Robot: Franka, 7 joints.
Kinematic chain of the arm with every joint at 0, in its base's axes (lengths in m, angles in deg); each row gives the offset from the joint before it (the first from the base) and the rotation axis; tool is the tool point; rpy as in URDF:
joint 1: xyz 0 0 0.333 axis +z
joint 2: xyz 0 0 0 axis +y
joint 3: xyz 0 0 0.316 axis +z
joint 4: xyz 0.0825 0 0 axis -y
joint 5: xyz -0.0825 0 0.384 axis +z
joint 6: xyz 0 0 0 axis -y
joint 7: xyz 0.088 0 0 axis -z
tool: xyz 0 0 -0.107 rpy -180 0 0
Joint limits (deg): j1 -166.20..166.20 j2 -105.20..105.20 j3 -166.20..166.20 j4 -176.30..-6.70 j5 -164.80..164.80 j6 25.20..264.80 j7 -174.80..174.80
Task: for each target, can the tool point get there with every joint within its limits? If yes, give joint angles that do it. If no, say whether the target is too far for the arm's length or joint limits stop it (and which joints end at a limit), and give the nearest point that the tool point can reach.
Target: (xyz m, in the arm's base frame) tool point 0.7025 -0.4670 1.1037
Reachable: no: too far | nearest point 0.5274 -0.3506 0.9117 | short by 0.285 m
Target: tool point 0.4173 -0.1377 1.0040
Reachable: yes | joints -23.40 4.54 -9.72 -51.12 -69.80 193.29 -74.08
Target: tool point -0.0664 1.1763 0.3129
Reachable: no: too far | nearest point -0.0483 0.8564 0.3184 | short by 0.320 m
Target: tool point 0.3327 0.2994 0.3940
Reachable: yes | joints 121.06 -31.10 -84.50 -154.30 -28.57 208.77 -60.85
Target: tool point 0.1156 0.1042 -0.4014
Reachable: no: joint limits stop it (at a limit: joint 2) | nearest point 0.1245 0.1122 -0.3480 | short by 0.055 m
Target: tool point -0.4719 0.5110 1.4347
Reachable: no: too far | nearest point -0.3107 0.3365 1.0584 | short by 0.445 m
